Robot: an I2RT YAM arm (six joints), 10 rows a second.
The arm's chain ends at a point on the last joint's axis. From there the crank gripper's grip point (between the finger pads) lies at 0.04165 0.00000 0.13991 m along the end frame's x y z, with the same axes.
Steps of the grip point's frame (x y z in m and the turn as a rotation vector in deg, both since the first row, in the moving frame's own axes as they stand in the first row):
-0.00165, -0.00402, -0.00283, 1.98, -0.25, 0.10
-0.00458, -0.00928, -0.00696, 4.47, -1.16, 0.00
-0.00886, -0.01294, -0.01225, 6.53, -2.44, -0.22
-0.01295, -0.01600, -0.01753, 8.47, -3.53, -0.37
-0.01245, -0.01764, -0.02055, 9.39, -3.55, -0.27
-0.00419, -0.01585, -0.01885, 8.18, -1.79, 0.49
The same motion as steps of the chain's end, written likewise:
-0.00104, 0.00074, -0.00293, 1.98, -0.25, 0.10
-0.00174, 0.00166, -0.00735, 4.47, -1.16, 0.00
-0.00285, 0.00322, -0.01298, 6.53, -2.44, -0.22
-0.00422, 0.00502, -0.01827, 8.47, -3.53, -0.37
-0.00369, 0.00556, -0.02096, 9.39, -3.55, -0.27
0.00010, 0.00381, -0.01868, 8.18, -1.79, 0.49

